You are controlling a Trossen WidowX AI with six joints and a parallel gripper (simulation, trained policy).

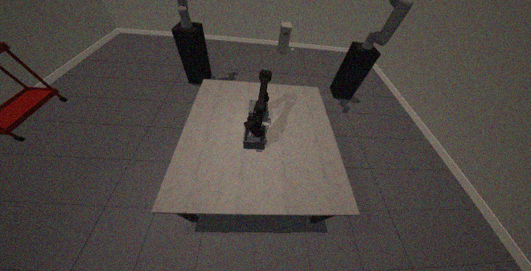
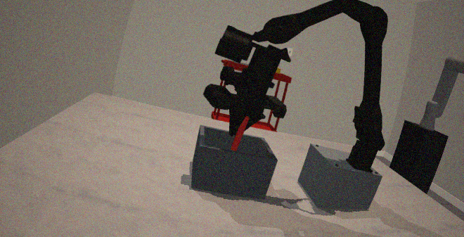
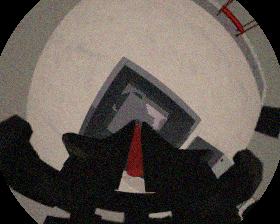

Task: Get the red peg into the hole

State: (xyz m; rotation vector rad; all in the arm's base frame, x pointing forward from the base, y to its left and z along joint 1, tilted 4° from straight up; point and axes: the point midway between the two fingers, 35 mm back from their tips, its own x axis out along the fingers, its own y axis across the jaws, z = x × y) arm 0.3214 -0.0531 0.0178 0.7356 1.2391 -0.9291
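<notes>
My gripper tip is now 20 mm to the right of the red peg, 10 mm below it and 10 mm past it. The rest, counted from my gripper tip: dark box: 80 mm below, 20 mm to the left, 10 mm behind.
</notes>
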